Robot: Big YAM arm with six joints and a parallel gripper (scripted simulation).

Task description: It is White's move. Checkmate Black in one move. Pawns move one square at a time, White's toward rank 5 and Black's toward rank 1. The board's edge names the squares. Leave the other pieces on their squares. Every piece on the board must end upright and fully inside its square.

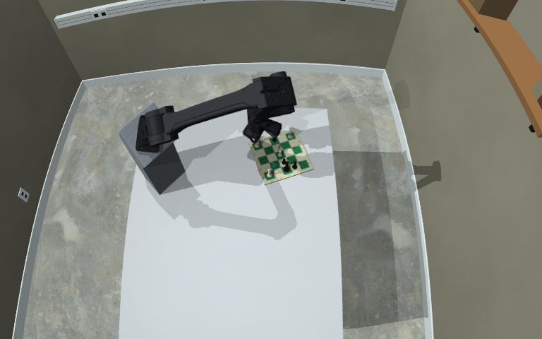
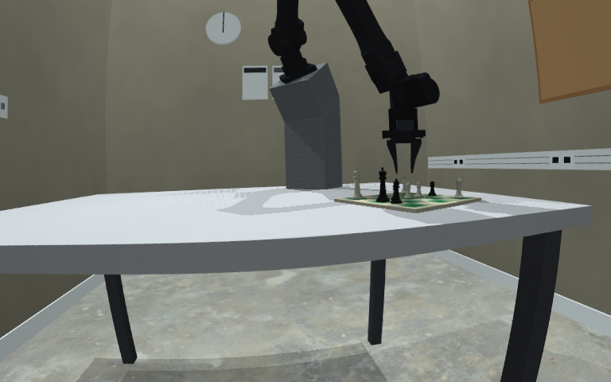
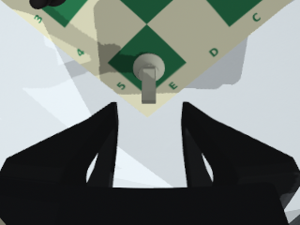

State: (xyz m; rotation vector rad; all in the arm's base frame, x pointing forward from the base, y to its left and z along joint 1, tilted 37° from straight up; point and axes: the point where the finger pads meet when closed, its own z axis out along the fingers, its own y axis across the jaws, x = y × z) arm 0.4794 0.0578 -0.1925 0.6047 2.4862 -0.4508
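My gripper is now 40 mm above the white chess piece. The rest, counted from my hand: black king: 110 mm ahead, 130 mm to the right, 20 mm below; then black bishop: 150 mm ahead, 130 mm to the right, 40 mm below; then green-and-cream chessboard: 100 mm ahead, 60 mm to the right, 60 mm below.
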